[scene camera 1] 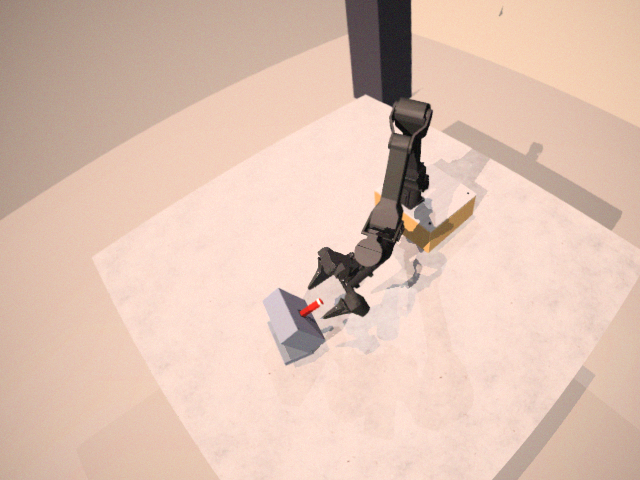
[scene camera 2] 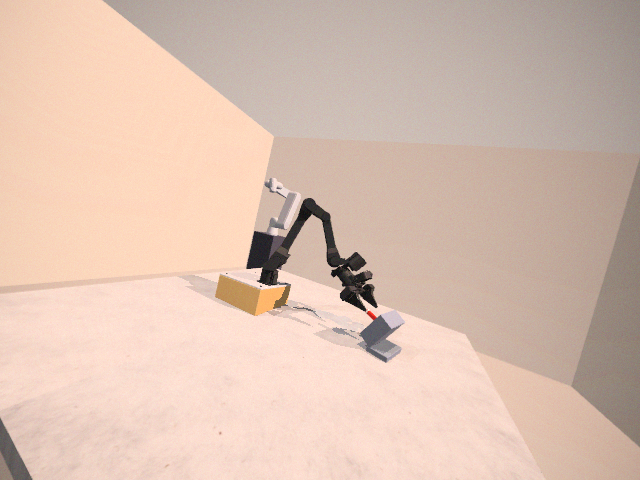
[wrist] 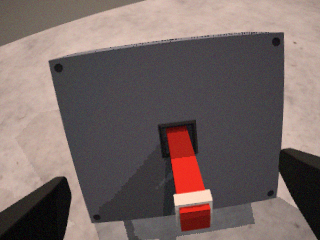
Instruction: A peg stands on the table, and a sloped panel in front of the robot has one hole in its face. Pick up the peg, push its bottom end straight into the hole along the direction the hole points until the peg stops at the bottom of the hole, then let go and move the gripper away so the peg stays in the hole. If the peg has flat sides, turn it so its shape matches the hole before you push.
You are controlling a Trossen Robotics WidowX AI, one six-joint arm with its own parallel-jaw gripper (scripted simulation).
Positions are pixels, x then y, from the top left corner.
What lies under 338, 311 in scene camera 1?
The gripper.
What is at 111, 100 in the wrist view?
A grey sloped panel.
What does the gripper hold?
Nothing.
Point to a grey sloped panel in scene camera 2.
385, 324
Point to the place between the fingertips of the gripper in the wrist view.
175, 174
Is the gripper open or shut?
Open.
